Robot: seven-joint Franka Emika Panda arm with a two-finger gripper.
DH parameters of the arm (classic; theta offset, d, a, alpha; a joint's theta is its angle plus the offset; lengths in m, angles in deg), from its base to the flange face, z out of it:
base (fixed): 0 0 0 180
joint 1: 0 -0.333 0 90
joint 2: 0 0 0 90
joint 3: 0 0.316 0.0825 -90
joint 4: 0 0 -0.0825 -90
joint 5: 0 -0.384 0 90
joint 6: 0 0 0.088 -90
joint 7: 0 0.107 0 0
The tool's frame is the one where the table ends.
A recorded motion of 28 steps. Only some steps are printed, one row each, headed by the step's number.
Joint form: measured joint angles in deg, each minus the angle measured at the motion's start. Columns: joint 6, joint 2, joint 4, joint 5, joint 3, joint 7, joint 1.
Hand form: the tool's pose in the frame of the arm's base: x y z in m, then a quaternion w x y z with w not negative. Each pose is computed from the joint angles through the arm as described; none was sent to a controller.
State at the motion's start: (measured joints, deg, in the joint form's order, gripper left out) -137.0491 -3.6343 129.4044 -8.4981 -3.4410 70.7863 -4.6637
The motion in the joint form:
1: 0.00 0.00 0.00 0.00 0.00 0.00 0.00
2: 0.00 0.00 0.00 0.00 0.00 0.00 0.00
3: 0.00 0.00 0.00 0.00 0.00 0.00 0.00
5: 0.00 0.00 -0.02 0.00 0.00 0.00 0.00
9: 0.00 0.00 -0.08 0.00 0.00 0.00 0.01
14: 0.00 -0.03 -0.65 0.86 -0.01 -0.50 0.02
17: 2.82 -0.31 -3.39 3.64 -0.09 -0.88 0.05
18: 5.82 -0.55 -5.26 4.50 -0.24 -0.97 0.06
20: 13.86 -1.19 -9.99 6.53 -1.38 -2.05 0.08
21: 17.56 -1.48 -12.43 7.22 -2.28 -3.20 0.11
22: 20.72 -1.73 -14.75 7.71 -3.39 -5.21 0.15
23: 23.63 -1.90 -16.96 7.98 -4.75 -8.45 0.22
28: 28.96 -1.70 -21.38 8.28 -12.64 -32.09 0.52
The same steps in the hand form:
1: 0.5292 0.0123 0.4084 0.10400 -0.78700 0.60643 -0.04538
2: 0.5292 0.0123 0.4084 0.10400 -0.78700 0.60643 -0.04538
3: 0.5292 0.0123 0.4084 0.10400 -0.78700 0.60643 -0.04538
5: 0.5293 0.0123 0.4085 0.10411 -0.78699 0.60641 -0.04551
9: 0.5296 0.0122 0.4090 0.10443 -0.78691 0.60643 -0.04593
14: 0.5320 0.0120 0.4139 0.10294 -0.79239 0.59885 -0.05380
17: 0.5383 0.0111 0.4339 0.09022 -0.80469 0.58314 -0.06547
18: 0.5403 0.0098 0.4461 0.08176 -0.80855 0.57940 -0.06214
20: 0.5422 -0.0017 0.4773 0.05744 -0.81701 0.57145 -0.05136
21: 0.5425 -0.0112 0.4941 0.04843 -0.82065 0.56740 -0.04751
22: 0.5424 -0.0229 0.5106 0.04215 -0.82641 0.55962 -0.04573
23: 0.5415 -0.0372 0.5258 0.03723 -0.83601 0.54571 -0.04363
28: 0.5312 -0.1171 0.5512 0.02480 -0.90271 0.42760 -0.04063

